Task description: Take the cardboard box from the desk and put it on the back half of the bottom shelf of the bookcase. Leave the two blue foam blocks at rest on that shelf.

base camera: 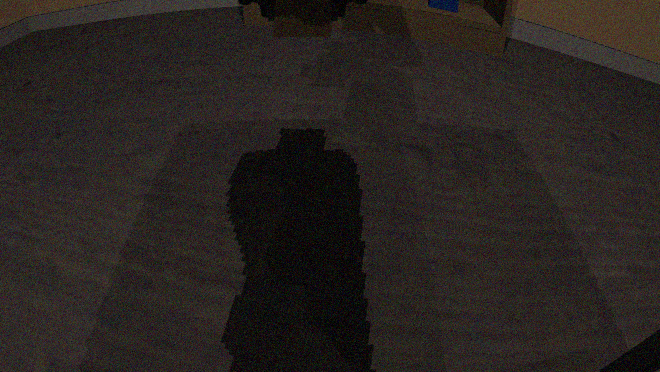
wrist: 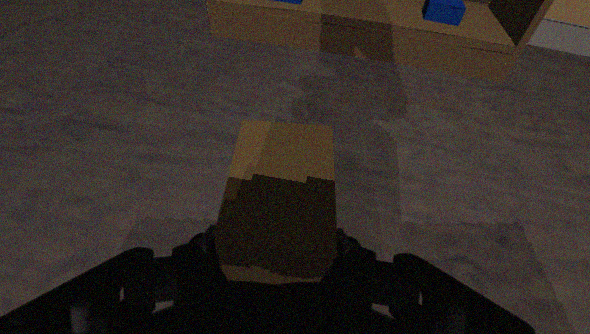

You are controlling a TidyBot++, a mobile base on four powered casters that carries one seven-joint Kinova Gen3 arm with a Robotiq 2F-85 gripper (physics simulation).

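Frame: origin at the arm's base, x ahead, y left, z up, level; millimetres.
Seen in the pictures: gripper, fingertip midpoint: (base camera: pixel 303 14) (wrist: pixel 276 243).
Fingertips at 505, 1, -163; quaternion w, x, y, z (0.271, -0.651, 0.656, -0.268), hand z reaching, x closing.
Observation:
A point is followed by its place in that frame, as x, y, z.
The cardboard box (wrist: pixel 285 150) {553, -3, -138} is a plain brown block in the wrist view, lit at its far end and in dark shadow nearer the fingers. My gripper (wrist: pixel 276 243) {505, 1, -163} is shut on it, one finger at each side. In the base view the dark gripper shows at the top edge, with the box's brown end (base camera: pixel 302 29) {489, 1, -178} below it. The bookcase (base camera: pixel 460 37) {1099, -439, -361} (wrist: pixel 450 57) {1102, -425, -354} stands ahead, beyond the box in the wrist view. One blue foam block (base camera: pixel 443 5) {1171, -399, -281} (wrist: pixel 442 12) {1172, -394, -271} rests on its bottom shelf toward the right. Part of another blue block (wrist: pixel 290 1) {1228, -15, -292} shows at the wrist view's top edge. The desk does not show.
The bookcase's dark right side panel (wrist: pixel 520 20) {1121, -571, -251} rises beside the right block. Pale skirting (base camera: pixel 575 50) {1279, -1060, -369} (wrist: pixel 562 39) {1307, -911, -359} and a tan wall (base camera: pixel 600 25) {1276, -1150, -235} lie to its right. Skirting (base camera: pixel 125 11) {1642, 848, -367} also runs to the left. Grey wood-look floor (base camera: pixel 475 200) {459, -238, -396} (wrist: pixel 125 125) {855, 304, -396} carries dark shadows.

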